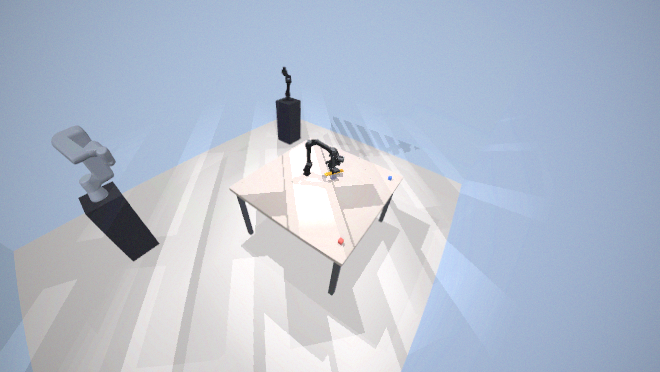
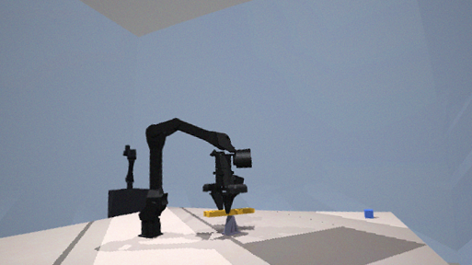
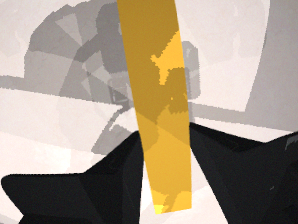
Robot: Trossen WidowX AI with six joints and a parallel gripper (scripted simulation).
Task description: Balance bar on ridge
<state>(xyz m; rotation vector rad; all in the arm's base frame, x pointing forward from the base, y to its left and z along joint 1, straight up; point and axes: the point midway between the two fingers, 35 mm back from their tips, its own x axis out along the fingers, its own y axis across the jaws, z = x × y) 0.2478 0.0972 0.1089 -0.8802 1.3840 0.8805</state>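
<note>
My gripper tip is 1 cm short of the yellow bar and 3 cm to the right of it. The rest, counted from my gripper tip: small red cube 49 cm ahead, 60 cm to the right, 6 cm below; then small blue cube 49 cm ahead, 40 cm to the left, 6 cm below.
</note>
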